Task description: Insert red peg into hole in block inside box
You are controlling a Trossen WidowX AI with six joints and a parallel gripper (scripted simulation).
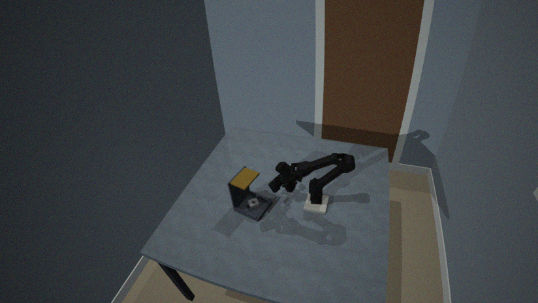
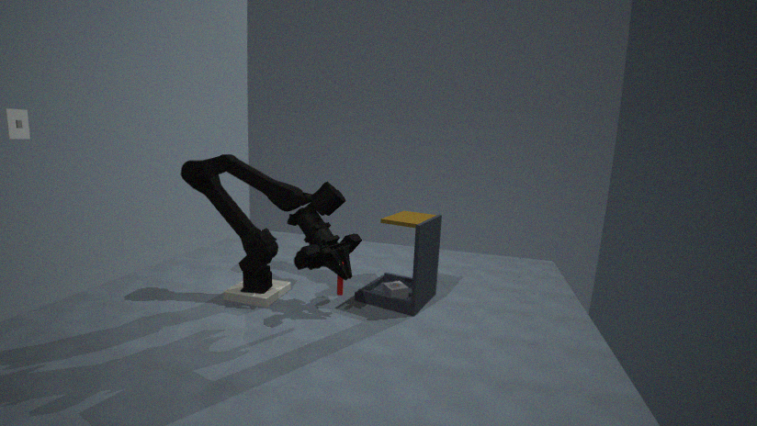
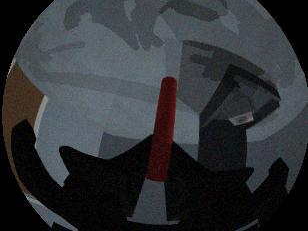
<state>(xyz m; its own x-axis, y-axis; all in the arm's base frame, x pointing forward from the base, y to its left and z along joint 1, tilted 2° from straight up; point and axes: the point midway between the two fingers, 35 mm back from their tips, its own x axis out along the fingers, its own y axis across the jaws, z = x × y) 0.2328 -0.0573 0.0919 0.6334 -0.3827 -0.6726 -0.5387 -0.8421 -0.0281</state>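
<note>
Right now my gripper tip is 190 mm short of the dark back wall, 100 mm to the right of it and 20 mm below it. Also, from my gripper tip: red peg: 20 mm behind, 10 mm to the left, 10 mm below; then yellow roof: 140 mm ahead, 130 mm above, 120 mm to the left.
</note>
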